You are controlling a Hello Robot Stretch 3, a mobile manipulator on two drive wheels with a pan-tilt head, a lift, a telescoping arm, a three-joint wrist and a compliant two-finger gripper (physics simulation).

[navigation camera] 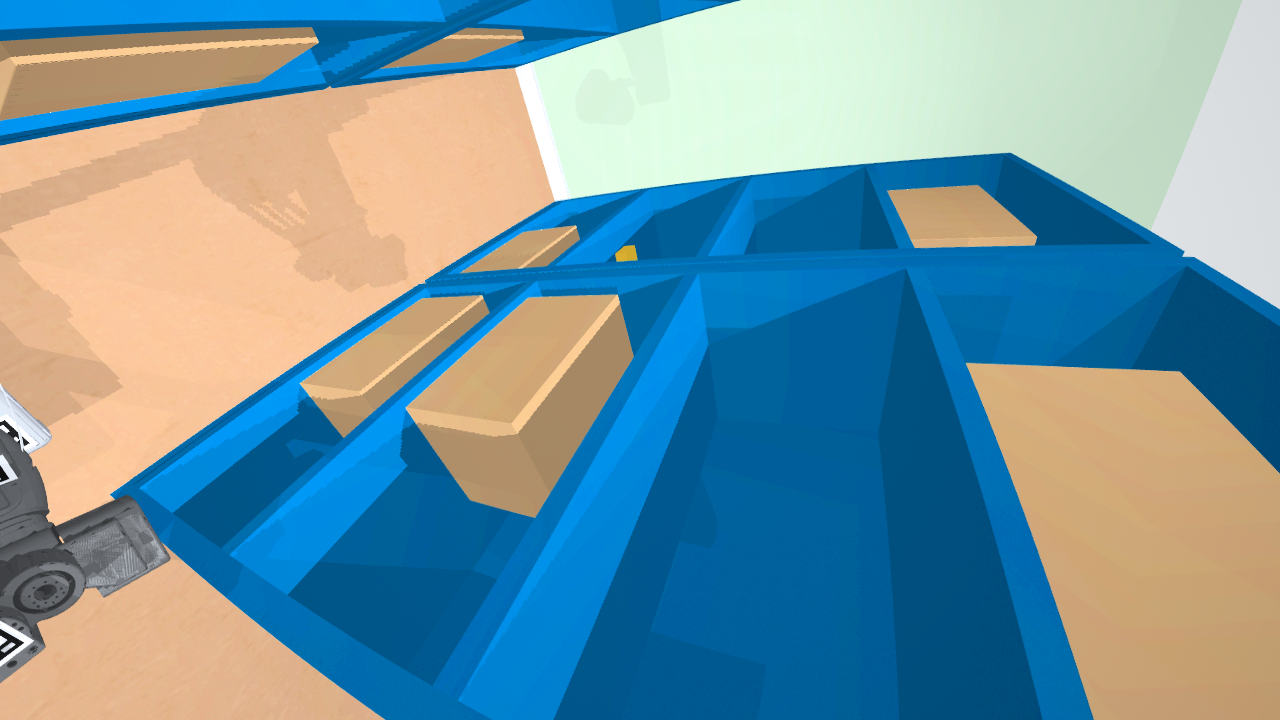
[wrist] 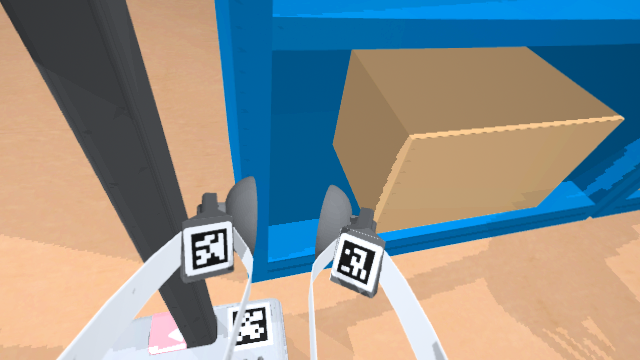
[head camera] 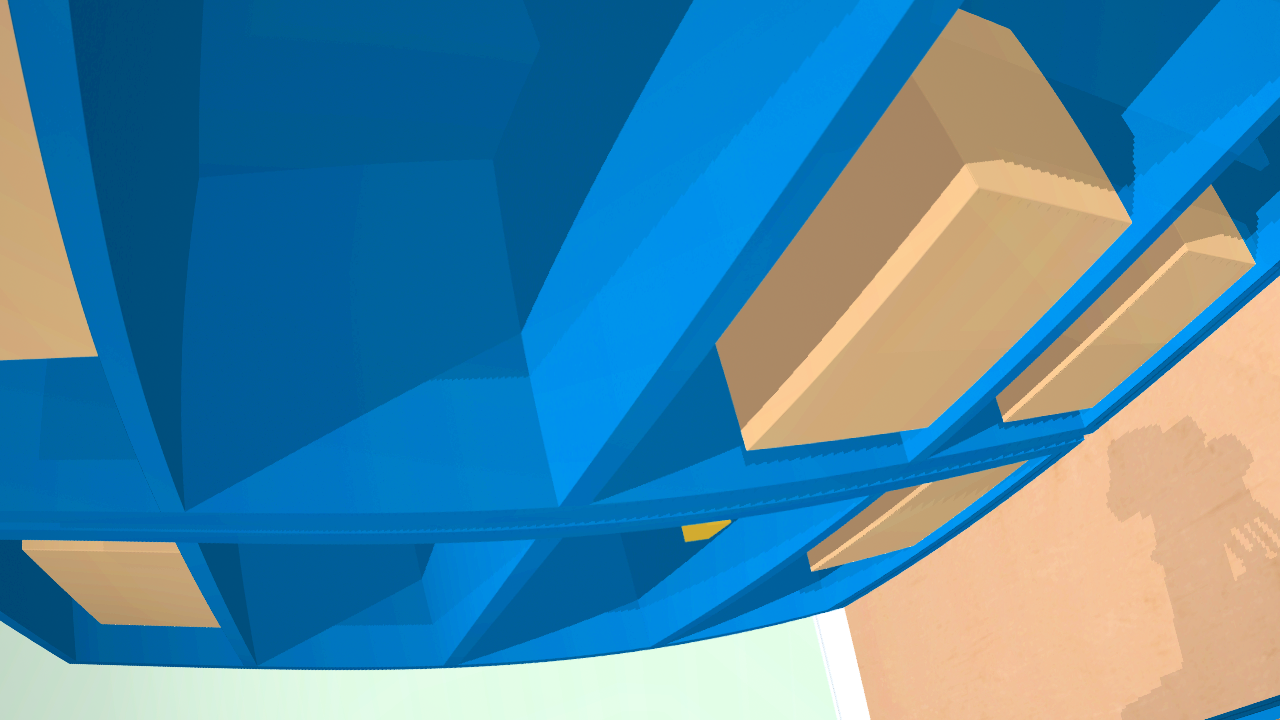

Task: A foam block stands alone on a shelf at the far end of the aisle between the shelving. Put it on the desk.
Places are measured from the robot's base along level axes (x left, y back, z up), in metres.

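Pixels of known places: gripper, fingertip midpoint: (wrist: 289,207).
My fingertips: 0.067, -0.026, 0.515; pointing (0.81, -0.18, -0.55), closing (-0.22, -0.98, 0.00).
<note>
Ahead of a thing's pixels: the offset from my fingertips to its top centre, as dx, dy, dz. "pt": to the spot under its first point. Level surfaces: height alone.
The foam block, a small yellow block {-0.464, -1.423, +0.064} (head camera: 705,531) (navigation camera: 626,254), sits in the far blue shelf unit, one compartment up from the bottom one. It shows right of lower middle in the head camera and near the middle in the navigation camera, partly hidden by the shelf frame. My gripper (wrist: 289,207) is open and empty in the wrist view, in front of the near unit's lowest compartment and well away from the block. The desk does not show in these views.
Near blue shelving (head camera: 572,474) (navigation camera: 975,501) (wrist: 245,100) holds large tan boxes {pt -0.390, -0.546, +0.280} (head camera: 895,295) (navigation camera: 519,358) (wrist: 480,165). More shelving (navigation camera: 268,10) stands across the aisle floor {dz -0.515} (navigation camera: 268,223). A pale green wall (navigation camera: 760,107) closes the far end. My dark mast (wrist: 115,125) is left in the wrist view.
</note>
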